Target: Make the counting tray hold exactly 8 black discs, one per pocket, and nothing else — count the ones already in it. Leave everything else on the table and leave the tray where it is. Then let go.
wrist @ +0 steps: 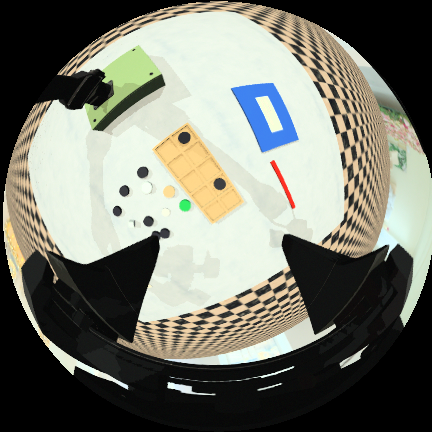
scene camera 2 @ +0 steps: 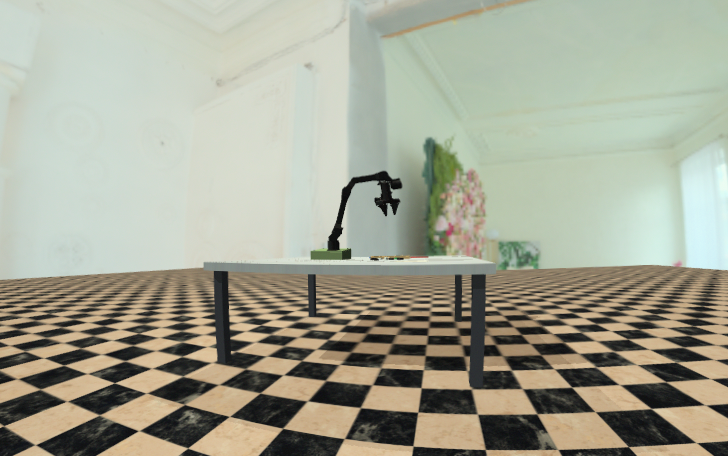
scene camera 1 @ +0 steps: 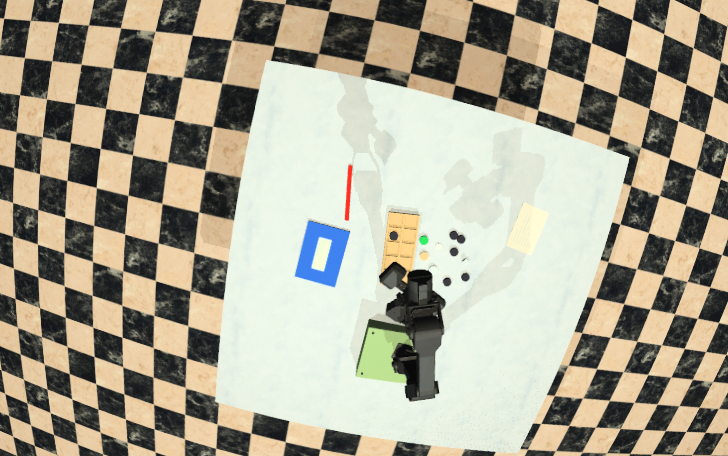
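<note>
The tan counting tray (scene camera 1: 411,220) (wrist: 189,178) has two rows of pockets. In the wrist view one black disc (wrist: 184,137) sits in a corner pocket and another black disc (wrist: 219,184) (scene camera 1: 393,235) sits in a pocket near the other end; the other pockets look empty. The arm hides the tray's near end in scene camera 1. Several loose black discs lie beside the tray, among them one disc (wrist: 142,172) nearest its corner, one (wrist: 124,190) (scene camera 1: 447,281), and a close pair, one of which (wrist: 165,233) touches or nearly touches its neighbour. My gripper (wrist: 221,241) (scene camera 2: 390,213) is open, empty and high above the table.
Among the black discs lie a green disc (scene camera 1: 423,240) (wrist: 185,205), a tan disc (scene camera 1: 423,255) (wrist: 169,191), a white disc (wrist: 146,187) and smaller pale pieces. A blue panel (scene camera 1: 307,257) (wrist: 254,122), a red bar (scene camera 1: 348,192) (wrist: 283,184), a cream card (scene camera 1: 527,228) and the green base block (scene camera 1: 376,354) are also there.
</note>
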